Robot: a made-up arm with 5 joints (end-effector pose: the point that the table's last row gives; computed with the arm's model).
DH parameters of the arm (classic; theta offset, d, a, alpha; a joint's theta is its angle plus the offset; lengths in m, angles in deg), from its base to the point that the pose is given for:
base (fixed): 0 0 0 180
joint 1: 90 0.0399 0.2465 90
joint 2: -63.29 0 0.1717 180
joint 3: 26.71 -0.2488 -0.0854 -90
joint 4: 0 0.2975 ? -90
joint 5: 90 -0.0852 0.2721 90
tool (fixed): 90 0.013 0 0
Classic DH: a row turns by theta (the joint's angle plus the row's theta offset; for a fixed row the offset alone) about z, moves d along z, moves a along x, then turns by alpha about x.
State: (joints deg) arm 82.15 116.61 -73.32 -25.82 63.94
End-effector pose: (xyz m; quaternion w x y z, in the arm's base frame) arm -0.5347 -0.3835 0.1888 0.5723 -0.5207 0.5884 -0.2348
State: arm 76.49 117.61 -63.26 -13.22 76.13
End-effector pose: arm -0.5004 -0.3689 0.2452 0.5421 -0.5670 0.5364 -0.3112
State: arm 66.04 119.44 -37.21 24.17 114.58
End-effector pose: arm -0.5064 -0.2672 0.2931 0.5450 -0.6800 0.2089 -0.4438
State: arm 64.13 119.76 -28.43 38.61 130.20
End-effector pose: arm -0.5383 -0.2645 0.2791 0.5780 -0.6960 0.0507 -0.4231
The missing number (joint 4, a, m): -0.0708
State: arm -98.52 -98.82 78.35 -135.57 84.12
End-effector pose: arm 0.2498 0.5913 -0.0976 0.3625 0.6360 -0.1857 -0.6555
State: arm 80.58 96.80 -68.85 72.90 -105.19
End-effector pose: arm -0.6954 -0.5247 -0.0900 0.7998 0.0353 -0.5847 -0.1313
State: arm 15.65 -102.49 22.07 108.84 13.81
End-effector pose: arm 0.1354 -0.1089 -0.0424 0.2240 -0.4350 0.3515 -0.7982
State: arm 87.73 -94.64 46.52 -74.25 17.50
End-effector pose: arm -0.2283 -0.3700 0.1633 0.6824 -0.5842 0.4065 0.1668
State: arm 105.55 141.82 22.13 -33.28 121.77
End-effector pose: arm -0.2417 -0.2931 0.3585 0.2920 -0.2702 0.8290 -0.3930
